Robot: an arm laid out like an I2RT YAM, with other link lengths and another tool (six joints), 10 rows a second.
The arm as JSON. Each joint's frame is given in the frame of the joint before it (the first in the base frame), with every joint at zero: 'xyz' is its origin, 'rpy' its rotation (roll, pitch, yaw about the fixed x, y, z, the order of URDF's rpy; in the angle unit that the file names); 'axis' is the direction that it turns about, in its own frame. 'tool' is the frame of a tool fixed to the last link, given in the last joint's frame.
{
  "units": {
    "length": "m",
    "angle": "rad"
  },
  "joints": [
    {
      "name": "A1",
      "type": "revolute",
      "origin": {
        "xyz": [
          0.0,
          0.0,
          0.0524
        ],
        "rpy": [
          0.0,
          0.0,
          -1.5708
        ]
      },
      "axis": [
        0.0,
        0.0,
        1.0
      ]
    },
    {
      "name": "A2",
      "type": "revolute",
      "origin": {
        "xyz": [
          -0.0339,
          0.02,
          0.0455
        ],
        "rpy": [
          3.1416,
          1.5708,
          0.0
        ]
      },
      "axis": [
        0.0,
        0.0,
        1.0
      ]
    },
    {
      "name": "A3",
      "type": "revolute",
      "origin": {
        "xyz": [
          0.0,
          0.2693,
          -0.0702
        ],
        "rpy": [
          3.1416,
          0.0,
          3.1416
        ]
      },
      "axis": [
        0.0,
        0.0,
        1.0
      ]
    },
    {
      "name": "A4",
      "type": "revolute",
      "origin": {
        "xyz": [
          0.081,
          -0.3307,
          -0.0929
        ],
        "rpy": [
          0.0,
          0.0,
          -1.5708
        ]
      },
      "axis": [
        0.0,
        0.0,
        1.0
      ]
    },
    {
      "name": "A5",
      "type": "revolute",
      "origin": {
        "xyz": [
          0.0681,
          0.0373,
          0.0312
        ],
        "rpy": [
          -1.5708,
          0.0,
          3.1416
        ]
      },
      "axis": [
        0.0,
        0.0,
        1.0
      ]
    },
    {
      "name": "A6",
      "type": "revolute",
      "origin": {
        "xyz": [
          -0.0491,
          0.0,
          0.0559
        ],
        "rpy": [
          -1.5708,
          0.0,
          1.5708
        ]
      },
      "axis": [
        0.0,
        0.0,
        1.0
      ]
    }
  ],
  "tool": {
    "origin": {
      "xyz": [
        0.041,
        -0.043,
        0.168
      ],
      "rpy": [
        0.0,
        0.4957,
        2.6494
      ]
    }
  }
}
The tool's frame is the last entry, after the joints.
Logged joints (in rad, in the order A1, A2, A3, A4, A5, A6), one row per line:
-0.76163, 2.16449, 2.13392, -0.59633, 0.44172, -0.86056
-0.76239, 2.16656, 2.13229, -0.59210, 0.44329, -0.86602
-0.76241, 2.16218, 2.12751, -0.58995, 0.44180, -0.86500
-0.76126, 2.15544, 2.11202, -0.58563, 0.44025, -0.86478
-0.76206, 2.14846, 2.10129, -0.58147, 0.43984, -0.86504
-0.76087, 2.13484, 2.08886, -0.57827, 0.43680, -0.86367
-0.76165, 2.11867, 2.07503, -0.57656, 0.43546, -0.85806
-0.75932, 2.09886, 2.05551, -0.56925, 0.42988, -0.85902
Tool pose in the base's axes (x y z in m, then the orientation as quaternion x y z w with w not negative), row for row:
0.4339, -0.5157, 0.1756, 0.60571, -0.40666, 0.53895, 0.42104
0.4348, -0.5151, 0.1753, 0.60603, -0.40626, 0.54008, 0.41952
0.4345, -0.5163, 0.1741, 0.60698, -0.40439, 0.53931, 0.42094
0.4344, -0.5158, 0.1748, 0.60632, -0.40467, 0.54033, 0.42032
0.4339, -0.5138, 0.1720, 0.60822, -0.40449, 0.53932, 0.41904
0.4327, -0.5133, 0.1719, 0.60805, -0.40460, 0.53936, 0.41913
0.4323, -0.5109, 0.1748, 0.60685, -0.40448, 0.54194, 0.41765
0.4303, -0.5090, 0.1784, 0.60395, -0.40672, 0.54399, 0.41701
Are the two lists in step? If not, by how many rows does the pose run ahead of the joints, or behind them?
The pose runs 1 row behind the joints: the pose in row i belongs to the joints in row i - 1.
